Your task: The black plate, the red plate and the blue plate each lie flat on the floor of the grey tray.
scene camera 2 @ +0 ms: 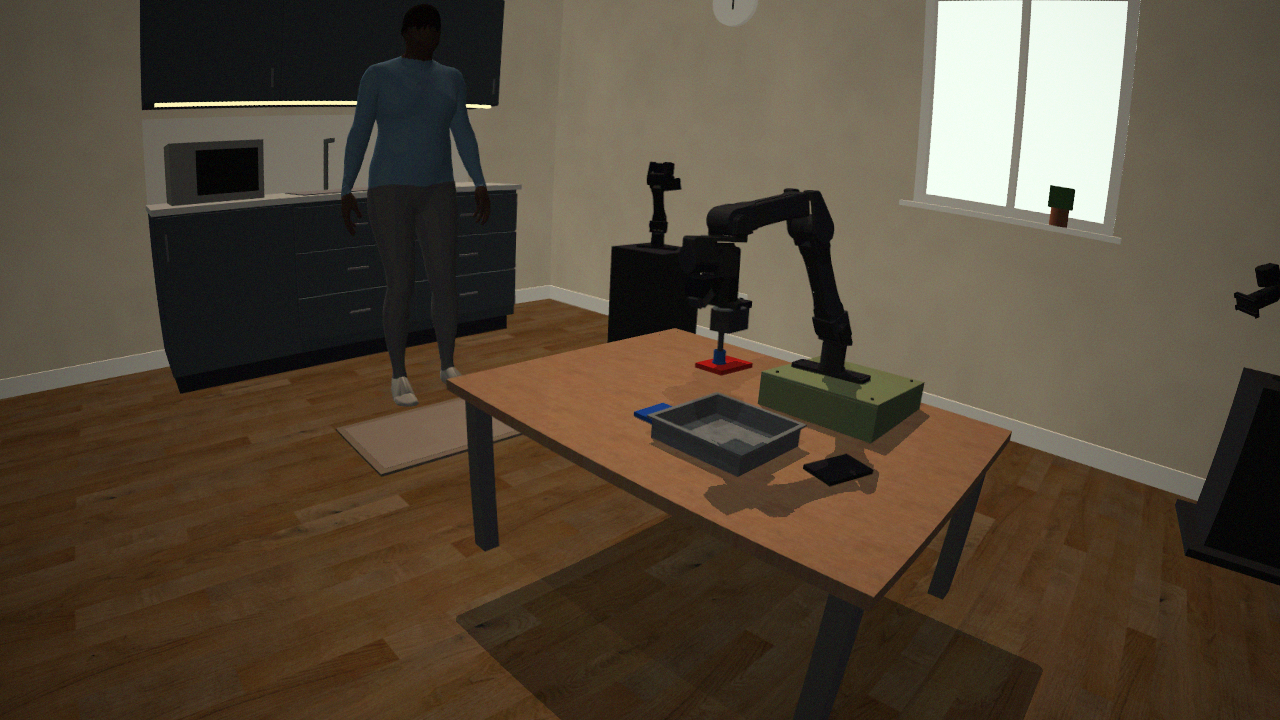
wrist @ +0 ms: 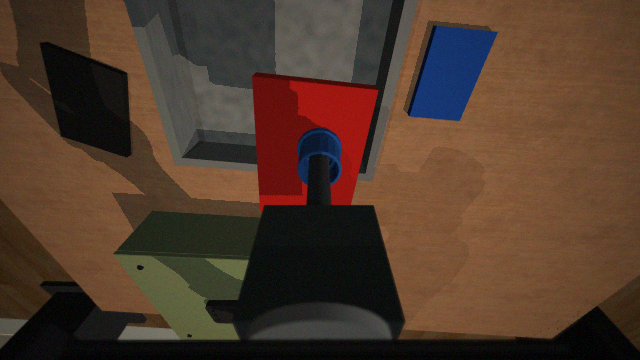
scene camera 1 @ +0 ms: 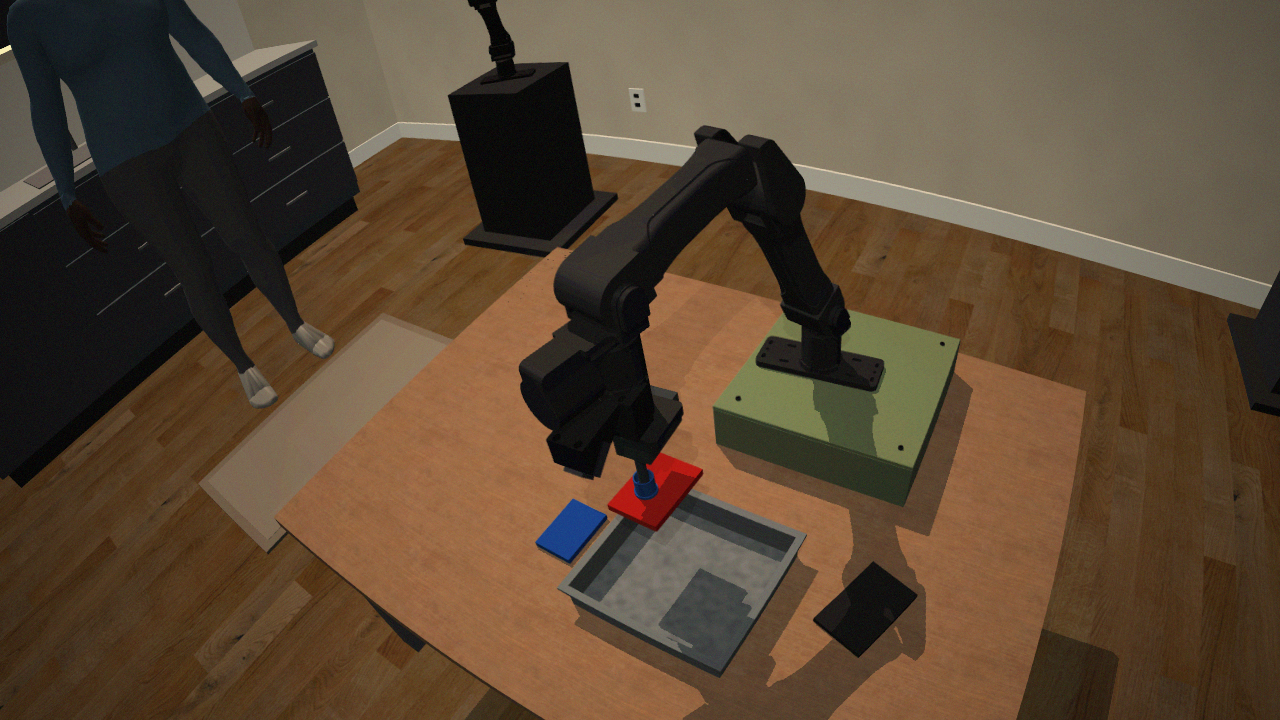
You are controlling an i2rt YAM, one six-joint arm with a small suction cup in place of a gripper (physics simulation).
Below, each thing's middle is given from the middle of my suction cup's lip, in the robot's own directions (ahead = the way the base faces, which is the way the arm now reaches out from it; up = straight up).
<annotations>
Right now the black plate [scene camera 1: 866, 608] is 2 cm behind my suction cup, 30 cm to the left of it and 16 cm below it. Round my suction cup: blue plate [scene camera 1: 572, 529]: 1 cm ahead, 14 cm to the right, 16 cm below; then red plate [scene camera 1: 675, 479]: 1 cm behind, 1 cm to the left, 1 cm below; then grey tray [scene camera 1: 694, 589]: 2 cm ahead, 5 cm to the left, 14 cm below.
</annotations>
